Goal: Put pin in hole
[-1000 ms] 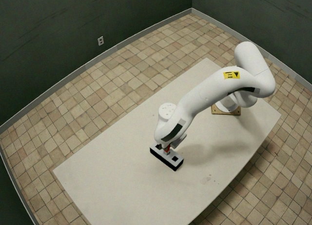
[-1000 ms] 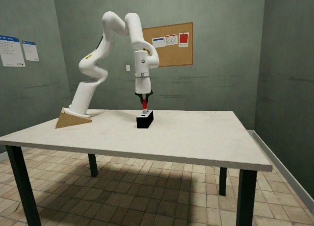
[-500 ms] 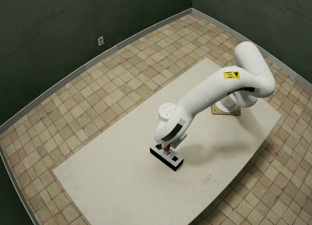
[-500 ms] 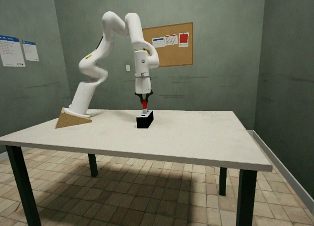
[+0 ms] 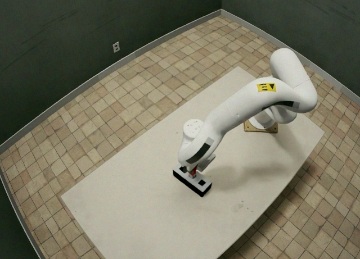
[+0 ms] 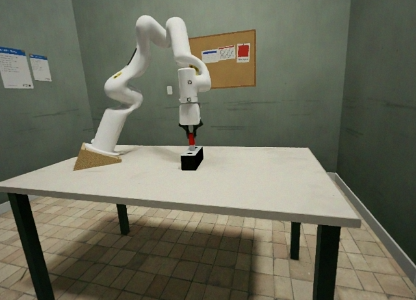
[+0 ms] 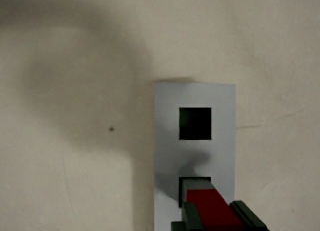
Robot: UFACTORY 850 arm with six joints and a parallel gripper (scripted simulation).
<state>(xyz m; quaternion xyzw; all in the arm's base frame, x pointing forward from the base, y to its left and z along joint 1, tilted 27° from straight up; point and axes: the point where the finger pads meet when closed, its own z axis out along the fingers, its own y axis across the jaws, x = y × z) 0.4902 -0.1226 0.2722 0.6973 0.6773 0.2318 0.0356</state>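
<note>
My hand is 2 cm above the pin. Round my hand: black block (12 cm below).
</note>
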